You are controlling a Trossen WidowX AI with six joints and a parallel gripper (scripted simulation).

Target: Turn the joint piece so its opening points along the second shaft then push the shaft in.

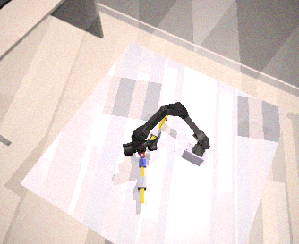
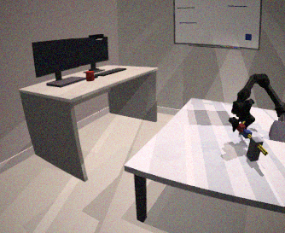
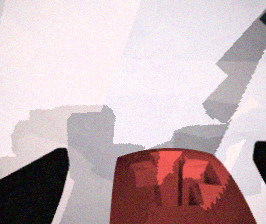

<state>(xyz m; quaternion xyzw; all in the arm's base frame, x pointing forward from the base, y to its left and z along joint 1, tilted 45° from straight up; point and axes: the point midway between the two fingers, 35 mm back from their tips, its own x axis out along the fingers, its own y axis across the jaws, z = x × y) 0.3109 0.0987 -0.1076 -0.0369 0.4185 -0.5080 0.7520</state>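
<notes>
My gripper tip is now 3 cm below the red joint piece, 2 cm to the right of it and 2 cm past it.
</notes>
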